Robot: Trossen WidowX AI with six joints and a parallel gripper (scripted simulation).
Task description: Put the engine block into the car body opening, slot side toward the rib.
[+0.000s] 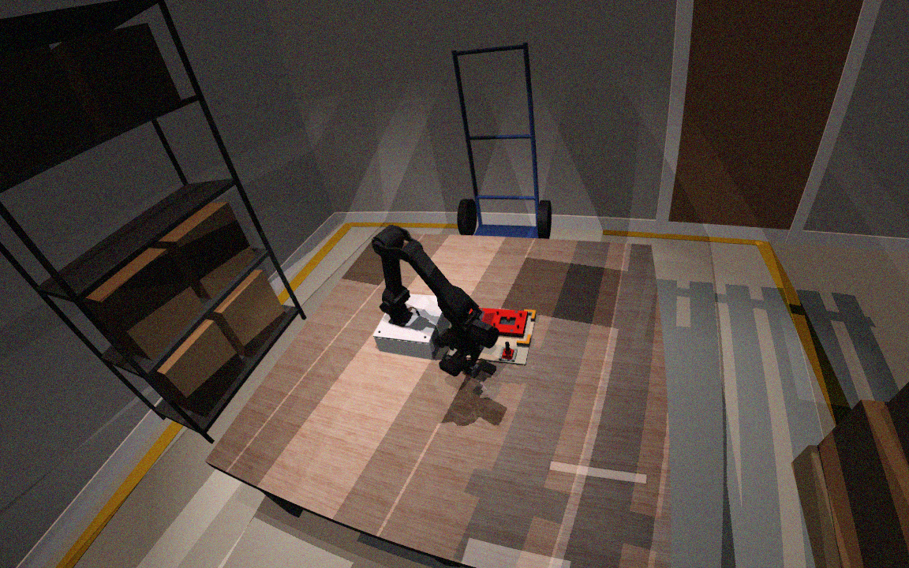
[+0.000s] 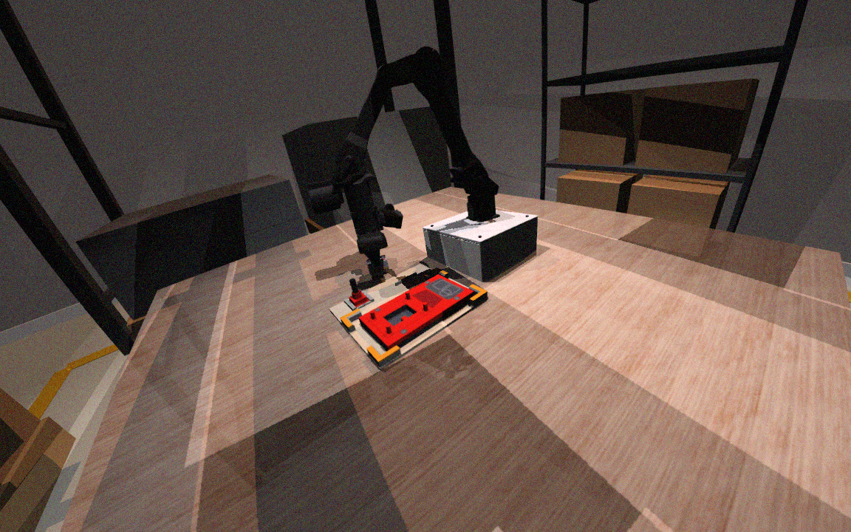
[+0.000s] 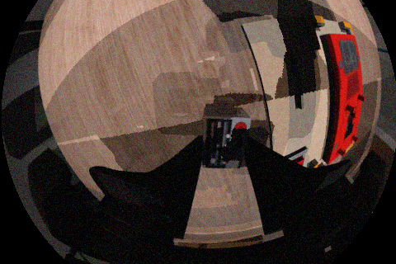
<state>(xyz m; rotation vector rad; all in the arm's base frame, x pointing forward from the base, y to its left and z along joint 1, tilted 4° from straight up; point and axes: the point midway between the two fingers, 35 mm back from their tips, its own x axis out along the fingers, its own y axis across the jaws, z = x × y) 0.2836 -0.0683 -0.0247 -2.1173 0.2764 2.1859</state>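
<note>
My gripper tip is 10 cm to the right of the dark post, 8 cm short of it and 1 cm below it. Also, from my gripper tip: grey engine block (1 cm below).
</note>
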